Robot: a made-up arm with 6 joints. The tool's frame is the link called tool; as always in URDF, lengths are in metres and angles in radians. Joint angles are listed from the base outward.
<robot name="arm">
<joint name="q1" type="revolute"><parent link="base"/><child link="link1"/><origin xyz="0.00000 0.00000 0.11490" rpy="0.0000 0.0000 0.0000"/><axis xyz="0 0 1"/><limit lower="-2.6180" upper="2.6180"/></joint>
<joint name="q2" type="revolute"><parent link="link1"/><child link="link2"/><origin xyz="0.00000 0.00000 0.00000" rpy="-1.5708 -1.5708 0.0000"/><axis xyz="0 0 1"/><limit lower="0.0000" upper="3.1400"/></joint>
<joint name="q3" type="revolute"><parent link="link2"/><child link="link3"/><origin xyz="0.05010 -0.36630 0.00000" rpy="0.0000 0.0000 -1.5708"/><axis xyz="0 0 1"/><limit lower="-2.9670" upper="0.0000"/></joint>
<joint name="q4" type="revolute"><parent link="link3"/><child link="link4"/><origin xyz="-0.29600 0.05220 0.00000" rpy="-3.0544 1.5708 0.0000"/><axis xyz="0 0 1"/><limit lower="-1.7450" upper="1.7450"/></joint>
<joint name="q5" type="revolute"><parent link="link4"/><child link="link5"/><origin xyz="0.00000 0.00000 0.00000" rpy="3.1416 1.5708 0.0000"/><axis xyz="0 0 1"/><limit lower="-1.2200" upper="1.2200"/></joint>
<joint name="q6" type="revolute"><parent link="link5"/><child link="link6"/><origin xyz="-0.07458 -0.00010 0.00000" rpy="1.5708 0.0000 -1.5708"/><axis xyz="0 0 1"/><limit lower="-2.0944" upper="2.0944"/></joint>
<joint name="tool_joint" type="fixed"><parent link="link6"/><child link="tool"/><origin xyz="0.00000 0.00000 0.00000" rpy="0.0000 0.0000 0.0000"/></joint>
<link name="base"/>
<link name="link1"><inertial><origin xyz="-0.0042 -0.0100 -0.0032"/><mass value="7"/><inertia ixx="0.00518" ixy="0" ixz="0" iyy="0.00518" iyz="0" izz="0.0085"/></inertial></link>
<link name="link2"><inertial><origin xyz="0.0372 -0.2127 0.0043"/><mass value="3.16"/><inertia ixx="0.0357" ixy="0.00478" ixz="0" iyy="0.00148" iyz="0" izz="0.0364"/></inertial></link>
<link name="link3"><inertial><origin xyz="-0.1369 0.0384 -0.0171"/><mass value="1.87"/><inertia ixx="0.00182" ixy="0.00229" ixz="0" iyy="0.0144" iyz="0" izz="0.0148"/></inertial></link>
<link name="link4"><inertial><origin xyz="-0.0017 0.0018 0.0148"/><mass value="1.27"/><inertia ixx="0.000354" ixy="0" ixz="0" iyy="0.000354" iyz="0" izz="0.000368"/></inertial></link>
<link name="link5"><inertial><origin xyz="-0.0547 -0.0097 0.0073"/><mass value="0.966"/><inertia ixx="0.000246" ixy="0" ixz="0" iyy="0.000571" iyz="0" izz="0.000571"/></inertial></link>
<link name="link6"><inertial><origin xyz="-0.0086 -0.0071 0.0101"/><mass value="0.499"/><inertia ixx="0.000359" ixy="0" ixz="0" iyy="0.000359" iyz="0" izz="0.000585"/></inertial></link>
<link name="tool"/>
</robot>
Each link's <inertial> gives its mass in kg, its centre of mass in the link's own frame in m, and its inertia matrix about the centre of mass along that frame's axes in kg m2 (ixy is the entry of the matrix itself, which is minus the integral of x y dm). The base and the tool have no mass. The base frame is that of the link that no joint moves.
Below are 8 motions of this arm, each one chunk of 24 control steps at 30 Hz.
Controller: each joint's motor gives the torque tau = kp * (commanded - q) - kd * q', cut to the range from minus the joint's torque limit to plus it. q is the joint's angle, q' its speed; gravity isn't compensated. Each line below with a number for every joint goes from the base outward.
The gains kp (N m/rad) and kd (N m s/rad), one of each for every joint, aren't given. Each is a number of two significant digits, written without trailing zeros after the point. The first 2 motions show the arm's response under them.
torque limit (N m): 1.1 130 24 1.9 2.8 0.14
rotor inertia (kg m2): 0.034 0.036 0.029 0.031 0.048 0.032
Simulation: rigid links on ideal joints. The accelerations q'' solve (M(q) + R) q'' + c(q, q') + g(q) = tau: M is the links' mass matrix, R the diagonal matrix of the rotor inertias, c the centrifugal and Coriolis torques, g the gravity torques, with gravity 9.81 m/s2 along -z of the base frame. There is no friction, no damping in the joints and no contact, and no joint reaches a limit. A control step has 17 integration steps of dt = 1/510 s. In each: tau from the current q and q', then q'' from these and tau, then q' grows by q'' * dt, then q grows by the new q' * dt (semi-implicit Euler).
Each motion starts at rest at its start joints. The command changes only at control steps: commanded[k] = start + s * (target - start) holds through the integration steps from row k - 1 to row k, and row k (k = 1, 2, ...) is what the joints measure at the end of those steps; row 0 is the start. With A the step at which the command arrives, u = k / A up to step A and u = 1 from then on. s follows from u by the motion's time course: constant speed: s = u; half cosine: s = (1 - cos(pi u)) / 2; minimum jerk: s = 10 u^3 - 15 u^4 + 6 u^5; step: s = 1 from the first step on.
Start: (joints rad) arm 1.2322 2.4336 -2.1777 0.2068 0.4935 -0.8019
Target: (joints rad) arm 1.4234 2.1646 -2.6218 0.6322 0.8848 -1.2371
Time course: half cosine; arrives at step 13
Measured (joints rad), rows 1 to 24:
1: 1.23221 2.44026 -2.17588 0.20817 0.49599 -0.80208
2: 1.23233 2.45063 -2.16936 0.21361 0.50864 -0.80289
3: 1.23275 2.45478 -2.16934 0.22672 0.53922 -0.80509
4: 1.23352 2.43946 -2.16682 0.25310 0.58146 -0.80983
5: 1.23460 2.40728 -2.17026 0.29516 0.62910 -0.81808
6: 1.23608 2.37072 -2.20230 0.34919 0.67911 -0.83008
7: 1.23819 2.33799 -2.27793 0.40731 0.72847 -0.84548
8: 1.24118 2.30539 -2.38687 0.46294 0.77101 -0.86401
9: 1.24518 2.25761 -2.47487 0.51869 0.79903 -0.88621
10: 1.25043 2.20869 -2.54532 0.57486 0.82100 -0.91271
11: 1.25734 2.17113 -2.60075 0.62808 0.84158 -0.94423
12: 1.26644 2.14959 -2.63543 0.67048 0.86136 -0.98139
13: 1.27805 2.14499 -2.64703 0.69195 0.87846 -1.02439
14: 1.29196 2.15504 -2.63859 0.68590 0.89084 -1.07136
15: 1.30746 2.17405 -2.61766 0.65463 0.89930 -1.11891
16: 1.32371 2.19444 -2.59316 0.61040 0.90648 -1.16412
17: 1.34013 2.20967 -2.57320 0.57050 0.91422 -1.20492
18: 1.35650 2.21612 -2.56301 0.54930 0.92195 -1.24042
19: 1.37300 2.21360 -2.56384 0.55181 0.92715 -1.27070
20: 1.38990 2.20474 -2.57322 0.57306 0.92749 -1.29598
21: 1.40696 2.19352 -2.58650 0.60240 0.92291 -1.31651
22: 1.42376 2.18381 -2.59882 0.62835 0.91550 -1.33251
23: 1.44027 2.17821 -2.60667 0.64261 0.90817 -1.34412
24: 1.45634 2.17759 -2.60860 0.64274 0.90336 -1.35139
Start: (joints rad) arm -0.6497 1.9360 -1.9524 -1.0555 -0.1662 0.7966
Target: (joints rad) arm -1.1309 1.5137 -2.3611 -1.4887 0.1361 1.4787
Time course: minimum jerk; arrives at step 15
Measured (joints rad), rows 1 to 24:
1: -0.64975 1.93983 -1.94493 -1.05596 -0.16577 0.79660
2: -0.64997 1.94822 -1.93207 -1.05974 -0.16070 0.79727
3: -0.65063 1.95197 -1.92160 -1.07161 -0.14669 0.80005
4: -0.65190 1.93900 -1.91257 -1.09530 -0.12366 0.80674
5: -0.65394 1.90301 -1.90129 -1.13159 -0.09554 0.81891
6: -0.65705 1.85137 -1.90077 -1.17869 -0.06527 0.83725
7: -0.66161 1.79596 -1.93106 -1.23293 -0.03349 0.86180
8: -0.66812 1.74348 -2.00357 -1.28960 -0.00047 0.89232
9: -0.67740 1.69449 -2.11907 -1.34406 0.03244 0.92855
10: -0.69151 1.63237 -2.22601 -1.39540 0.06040 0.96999
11: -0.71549 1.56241 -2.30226 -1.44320 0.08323 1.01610
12: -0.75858 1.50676 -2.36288 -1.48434 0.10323 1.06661
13: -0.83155 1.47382 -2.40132 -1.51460 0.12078 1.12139
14: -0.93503 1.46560 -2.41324 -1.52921 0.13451 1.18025
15: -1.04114 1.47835 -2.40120 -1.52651 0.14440 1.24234
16: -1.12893 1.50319 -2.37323 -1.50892 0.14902 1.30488
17: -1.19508 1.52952 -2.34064 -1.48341 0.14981 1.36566
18: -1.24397 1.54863 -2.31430 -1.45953 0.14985 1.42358
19: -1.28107 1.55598 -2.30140 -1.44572 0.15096 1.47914
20: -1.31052 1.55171 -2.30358 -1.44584 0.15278 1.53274
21: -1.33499 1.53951 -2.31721 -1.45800 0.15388 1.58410
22: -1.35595 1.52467 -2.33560 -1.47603 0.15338 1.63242
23: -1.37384 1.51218 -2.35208 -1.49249 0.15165 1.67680
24: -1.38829 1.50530 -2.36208 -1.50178 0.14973 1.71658
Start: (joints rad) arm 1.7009 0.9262 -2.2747 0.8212 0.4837 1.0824
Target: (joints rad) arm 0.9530 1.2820 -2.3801 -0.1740 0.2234 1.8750
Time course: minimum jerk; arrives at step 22
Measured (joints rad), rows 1 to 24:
1: 1.70090 0.92162 -2.26845 0.81922 0.48848 1.08283
2: 1.70010 0.91861 -2.27066 0.81325 0.49867 1.08442
3: 1.69726 0.91869 -2.27769 0.80460 0.50512 1.08720
4: 1.69081 0.92301 -2.28558 0.79046 0.50369 1.09152
5: 1.67952 0.93307 -2.29298 0.76519 0.49473 1.09805
6: 1.66203 0.94947 -2.29913 0.72366 0.48047 1.10774
7: 1.63662 0.97194 -2.30385 0.66404 0.46344 1.12165
8: 1.60076 0.99948 -2.30749 0.58865 0.44550 1.14071
9: 1.55135 1.03062 -2.31073 0.50294 0.42768 1.16551
10: 1.48806 1.06373 -2.31432 0.41331 0.41032 1.19638
11: 1.41589 1.09738 -2.31877 0.32461 0.39300 1.23339
12: 1.34156 1.13041 -2.32418 0.23889 0.37486 1.27656
13: 1.27123 1.16191 -2.33026 0.15646 0.35539 1.32584
14: 1.20983 1.19114 -2.33647 0.07774 0.33500 1.38112
15: 1.15825 1.21740 -2.34229 0.00472 0.31490 1.44223
16: 1.11302 1.24005 -2.34732 -0.05904 0.29657 1.50870
17: 1.07212 1.25855 -2.35138 -0.11027 0.28122 1.57876
18: 1.03645 1.27254 -2.35450 -0.14750 0.26949 1.65004
19: 1.00735 1.28188 -2.35689 -0.17102 0.26142 1.72002
20: 0.98552 1.28679 -2.35886 -0.18250 0.25652 1.78651
21: 0.97078 1.28792 -2.36081 -0.18453 0.25395 1.84895
22: 0.96207 1.28641 -2.36320 -0.18051 0.25264 1.90729
23: 0.95747 1.28379 -2.36632 -0.17452 0.25144 1.96150
24: 0.95519 1.28131 -2.36948 -0.17024 0.24956 2.01156

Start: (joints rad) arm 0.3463 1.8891 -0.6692 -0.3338 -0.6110 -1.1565
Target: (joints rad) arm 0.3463 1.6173 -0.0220 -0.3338 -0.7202 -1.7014
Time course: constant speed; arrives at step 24
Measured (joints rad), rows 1 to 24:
1: 0.34620 1.89014 -0.65239 -0.33150 -0.61321 -1.15696
2: 0.34605 1.88649 -0.61511 -0.32967 -0.61132 -1.15917
3: 0.34592 1.87524 -0.57453 -0.33280 -0.60250 -1.16434
4: 0.34584 1.86110 -0.54214 -0.33980 -0.59303 -1.17317
5: 0.34583 1.84787 -0.51780 -0.34556 -0.59025 -1.18577
6: 0.34591 1.83597 -0.49594 -0.34614 -0.59611 -1.20190
7: 0.34606 1.82444 -0.47235 -0.34185 -0.60721 -1.22115
8: 0.34622 1.81278 -0.44626 -0.33615 -0.61861 -1.24307
9: 0.34630 1.80104 -0.41887 -0.33261 -0.62711 -1.26723
10: 0.34629 1.78934 -0.39145 -0.33261 -0.63221 -1.29325
11: 0.34622 1.77766 -0.36452 -0.33513 -0.63525 -1.32072
12: 0.34619 1.76593 -0.33799 -0.33801 -0.63794 -1.34927
13: 0.34623 1.75418 -0.31161 -0.33950 -0.64135 -1.37848
14: 0.34632 1.74242 -0.28521 -0.33915 -0.64575 -1.40797
15: 0.34641 1.73066 -0.25878 -0.33759 -0.65081 -1.43738
16: 0.34645 1.71891 -0.23233 -0.33592 -0.65610 -1.46638
17: 0.34641 1.70716 -0.20588 -0.33494 -0.66132 -1.49475
18: 0.34633 1.69540 -0.17941 -0.33483 -0.66634 -1.52232
19: 0.34627 1.68365 -0.15292 -0.33529 -0.67116 -1.54901
20: 0.34625 1.67190 -0.12642 -0.33579 -0.67588 -1.57479
21: 0.34627 1.66014 -0.09991 -0.33597 -0.68056 -1.59967
22: 0.34631 1.64838 -0.07342 -0.33574 -0.68527 -1.62370
23: 0.34634 1.63662 -0.04695 -0.33523 -0.69004 -1.64696
24: 0.34634 1.62486 -0.02049 -0.33468 -0.69486 -1.66955

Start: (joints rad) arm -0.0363 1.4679 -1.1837 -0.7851 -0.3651 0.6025
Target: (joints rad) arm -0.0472 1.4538 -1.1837 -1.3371 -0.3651 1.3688
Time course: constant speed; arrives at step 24
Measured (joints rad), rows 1 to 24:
1: -0.03641 1.47010 -1.17242 -0.79254 -0.36445 0.60341
2: -0.03649 1.47686 -1.15476 -0.81650 -0.35832 0.60711
3: -0.03650 1.48373 -1.14214 -0.85395 -0.34670 0.61498
4: -0.03660 1.48608 -1.13706 -0.89392 -0.33496 0.62758
5: -0.03702 1.48358 -1.13862 -0.92619 -0.32856 0.64485
6: -0.03782 1.47900 -1.14408 -0.94719 -0.32952 0.66648
7: -0.03883 1.47512 -1.14975 -0.96050 -0.33592 0.69207
8: -0.03977 1.47323 -1.15288 -0.97319 -0.34377 0.72128
9: -0.04044 1.47319 -1.15284 -0.99105 -0.34947 0.75370
10: -0.04079 1.47406 -1.15075 -1.01569 -0.35142 0.78893
11: -0.04092 1.47486 -1.14830 -1.04465 -0.35028 0.82641
12: -0.04099 1.47496 -1.14674 -1.07370 -0.34790 0.86557
13: -0.04117 1.47428 -1.14649 -1.09957 -0.34610 0.90579
14: -0.04152 1.47314 -1.14721 -1.12154 -0.34578 0.94651
15: -0.04203 1.47194 -1.14823 -1.14115 -0.34683 0.98724
16: -0.04261 1.47098 -1.14897 -1.16081 -0.34857 1.02761
17: -0.04320 1.47034 -1.14918 -1.18227 -0.35024 1.06731
18: -0.04375 1.46993 -1.14895 -1.20585 -0.35142 1.10612
19: -0.04425 1.46958 -1.14853 -1.23066 -0.35209 1.14389
20: -0.04471 1.46916 -1.14818 -1.25540 -0.35246 1.18053
21: -0.04516 1.46860 -1.14804 -1.27917 -0.35282 1.21602
22: -0.04561 1.46794 -1.14810 -1.30184 -0.35334 1.25038
23: -0.04607 1.46723 -1.14827 -1.32388 -0.35405 1.28370
24: -0.04654 1.46654 -1.14843 -1.34597 -0.35488 1.31610

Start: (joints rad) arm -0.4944 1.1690 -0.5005 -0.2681 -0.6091 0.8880
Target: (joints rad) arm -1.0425 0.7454 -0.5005 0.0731 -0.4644 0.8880
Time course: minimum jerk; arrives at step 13
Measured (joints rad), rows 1 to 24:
1: -0.49472 1.16983 -0.48907 -0.26811 -0.60678 0.88819
2: -0.49708 1.16546 -0.47045 -0.26803 -0.59369 0.88970
3: -0.50366 1.14578 -0.45884 -0.26271 -0.56986 0.89330
4: -0.51617 1.10769 -0.45753 -0.24345 -0.54415 0.89871
5: -0.53506 1.05507 -0.46263 -0.20444 -0.52447 0.90499
6: -0.56087 0.99381 -0.46863 -0.14772 -0.51213 0.91118
7: -0.59406 0.92954 -0.47226 -0.08220 -0.50314 0.91671
8: -0.63484 0.86793 -0.47304 -0.01922 -0.49295 0.92132
9: -0.68311 0.81463 -0.47202 0.03201 -0.47968 0.92496
10: -0.73854 0.77424 -0.47033 0.06661 -0.46448 0.92766
11: -0.80091 0.74918 -0.46868 0.08402 -0.45007 0.92951
12: -0.87029 0.73885 -0.46734 0.08691 -0.43890 0.93062
13: -0.94344 0.73894 -0.46622 0.08064 -0.43190 0.93112
14: -1.01077 0.74204 -0.46504 0.07244 -0.42821 0.93112
15: -1.07120 0.74325 -0.46409 0.06735 -0.42651 0.93075
16: -1.12458 0.74266 -0.46389 0.06719 -0.42630 0.93009
17: -1.17099 0.74203 -0.46441 0.07053 -0.42737 0.92918
18: -1.21052 0.74199 -0.46506 0.07451 -0.42907 0.92808
19: -1.24325 0.74220 -0.46537 0.07682 -0.43059 0.92688
20: -1.26917 0.74231 -0.46530 0.07675 -0.43139 0.92566
21: -1.28828 0.74231 -0.46508 0.07507 -0.43143 0.92449
22: -1.30053 0.74230 -0.46491 0.07317 -0.43100 0.92339
23: -1.30590 0.74232 -0.46485 0.07211 -0.43048 0.92240
24: -1.30438 0.74233 -0.46486 0.07221 -0.43013 0.92154

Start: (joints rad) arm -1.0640 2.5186 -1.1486 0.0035 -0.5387 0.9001
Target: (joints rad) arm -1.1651 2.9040 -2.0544 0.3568 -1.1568 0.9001
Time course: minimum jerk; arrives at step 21
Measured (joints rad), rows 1 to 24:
1: -1.06401 2.52926 -1.15027 0.00363 -0.53928 0.90006
2: -1.06402 2.54618 -1.14737 0.00448 -0.53685 0.90051
3: -1.06410 2.55968 -1.14599 0.00722 -0.52889 0.90233
4: -1.06437 2.57081 -1.15966 0.01370 -0.52164 0.90591
5: -1.06497 2.58371 -1.19393 0.02582 -0.52595 0.91090
6: -1.06602 2.60128 -1.24532 0.04448 -0.54886 0.91653
7: -1.06764 2.62450 -1.30761 0.06905 -0.58959 0.92207
8: -1.06989 2.65309 -1.37648 0.09790 -0.64178 0.92704
9: -1.07281 2.68596 -1.44991 0.12928 -0.69829 0.93129
10: -1.07633 2.72146 -1.52660 0.16190 -0.75445 0.93482
11: -1.08044 2.75770 -1.60488 0.19488 -0.80861 0.93774
12: -1.08512 2.79292 -1.68251 0.22748 -0.86089 0.94013
13: -1.09034 2.82569 -1.75696 0.25879 -0.91164 0.94206
14: -1.09614 2.85499 -1.82559 0.28773 -0.96048 0.94353
15: -1.10257 2.88008 -1.88600 0.31314 -1.00609 0.94453
16: -1.10967 2.90051 -1.93627 0.33403 -1.04656 0.94505
17: -1.11750 2.91607 -1.97516 0.34979 -1.08002 0.94508
18: -1.12612 2.92681 -2.00237 0.36027 -1.10510 0.94463
19: -1.13550 2.93314 -2.01868 0.36587 -1.12136 0.94376
20: -1.14537 2.93586 -2.02602 0.36771 -1.12950 0.94255
21: -1.15530 2.93635 -2.02769 0.36728 -1.13130 0.94107
22: -1.16488 2.93631 -2.02762 0.36618 -1.12943 0.93941
23: -1.17381 2.93641 -2.02739 0.36555 -1.12650 0.93770
24: -1.18202 2.93665 -2.02712 0.36563 -1.12409 0.93603

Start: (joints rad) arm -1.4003 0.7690 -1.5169 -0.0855 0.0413 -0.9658
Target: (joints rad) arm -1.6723 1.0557 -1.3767 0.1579 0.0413 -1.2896
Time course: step
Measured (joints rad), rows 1 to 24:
1: -1.40663 0.82755 -1.54231 -0.04739 0.02738 -0.96834
2: -1.42851 0.97875 -1.60812 0.06192 0.00070 -0.97606
3: -1.45936 1.08637 -1.54916 0.19490 -0.02898 -0.98890
4: -1.48815 1.11321 -1.35038 0.27634 -0.02595 -1.00584
5: -1.51846 1.10695 -1.15451 0.28530 0.02800 -1.02661
6: -1.55218 1.08353 -0.97948 0.22471 0.08644 -1.05145
7: -1.59093 1.06526 -0.84016 0.13898 0.12742 -1.08158
8: -1.63077 1.06116 -0.73965 0.08243 0.14923 -1.11770
9: -1.66635 1.06409 -0.67398 0.07657 0.15148 -1.15797
10: -1.69657 1.06509 -0.64058 0.10874 0.13742 -1.19972
11: -1.72018 1.06326 -0.64082 0.14933 0.11986 -1.24023
12: -1.73660 1.06216 -0.67670 0.17336 0.10755 -1.27741
13: -1.74589 1.06370 -0.74884 0.17273 0.10256 -1.31059
14: -1.74850 1.06741 -0.85656 0.15541 0.10301 -1.34003
15: -1.74491 1.07247 -0.99901 0.13605 0.10578 -1.36619
16: -1.73519 1.07876 -1.17614 0.12584 0.10834 -1.38946
17: -1.71792 1.07442 -1.34453 0.13188 0.09126 -1.40907
18: -1.69611 1.04226 -1.40941 0.15578 0.03803 -1.42272
19: -1.67954 1.01661 -1.41104 0.17926 -0.00677 -1.43021
20: -1.67164 1.02008 -1.39618 0.18690 -0.01946 -1.43171
21: -1.66951 1.04246 -1.37312 0.17688 -0.00270 -1.42776
22: -1.66959 1.06501 -1.34543 0.15707 0.03294 -1.41942
23: -1.67015 1.07664 -1.32361 0.13823 0.07418 -1.40794
24: -1.67071 1.07607 -1.31654 0.12869 0.10680 -1.39473

